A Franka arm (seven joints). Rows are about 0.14 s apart.
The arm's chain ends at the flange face. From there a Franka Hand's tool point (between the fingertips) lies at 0.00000 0.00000 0.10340 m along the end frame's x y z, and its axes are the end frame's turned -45 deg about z.
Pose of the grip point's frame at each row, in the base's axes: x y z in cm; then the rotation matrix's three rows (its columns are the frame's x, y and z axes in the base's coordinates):
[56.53 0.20 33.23], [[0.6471 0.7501 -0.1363], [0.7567 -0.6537 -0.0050], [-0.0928 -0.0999 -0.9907]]
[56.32 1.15 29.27], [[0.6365 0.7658 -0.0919], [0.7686 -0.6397 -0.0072], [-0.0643 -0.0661 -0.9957]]
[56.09 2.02 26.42], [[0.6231 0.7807 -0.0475], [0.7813 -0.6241 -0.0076], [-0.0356 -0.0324 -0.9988]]
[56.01 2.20 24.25], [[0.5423 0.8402 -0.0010], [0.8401 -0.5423 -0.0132], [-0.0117 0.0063 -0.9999]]
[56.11 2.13 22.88], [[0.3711 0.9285 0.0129], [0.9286 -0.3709 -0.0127], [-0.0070 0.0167 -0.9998]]
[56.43 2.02 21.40], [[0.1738 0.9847 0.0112], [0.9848 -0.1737 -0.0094], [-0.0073 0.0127 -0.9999]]
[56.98 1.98 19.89], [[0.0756 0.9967 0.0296], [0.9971 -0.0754 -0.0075], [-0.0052 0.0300 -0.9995]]
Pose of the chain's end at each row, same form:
[57.94 0.25 43.47], [[0.9880 0.0728 -0.1363], [0.0728 -0.9973 -0.0050], [-0.1363 -0.0050 -0.9907]]
[57.27 1.22 39.57], [[0.9916 0.0914 -0.0919], [0.0911 -0.9958 -0.0072], [-0.0922 -0.0013 -0.9957]]
[56.58 2.10 36.75], [[0.9926 0.1114 -0.0475], [0.1112 -0.9938 -0.0076], [-0.0481 0.0023 -0.9988]]
[56.02 2.34 34.59], [[0.9776 0.2106 -0.0010], [0.2106 -0.9775 -0.0132], [-0.0038 0.0127 -0.9999]]
[55.98 2.26 33.22], [[0.9190 0.3941 0.0129], [0.3944 -0.9189 -0.0127], [0.0069 0.0168 -0.9998]]
[56.31 2.12 31.74], [[0.8192 0.5734 0.0112], [0.5735 -0.8192 -0.0094], [0.0038 0.0141 -0.9999]]
[56.67 2.06 30.22], [[0.7582 0.6513 0.0296], [0.6517 -0.7584 -0.0075], [0.0175 0.0249 -0.9995]]

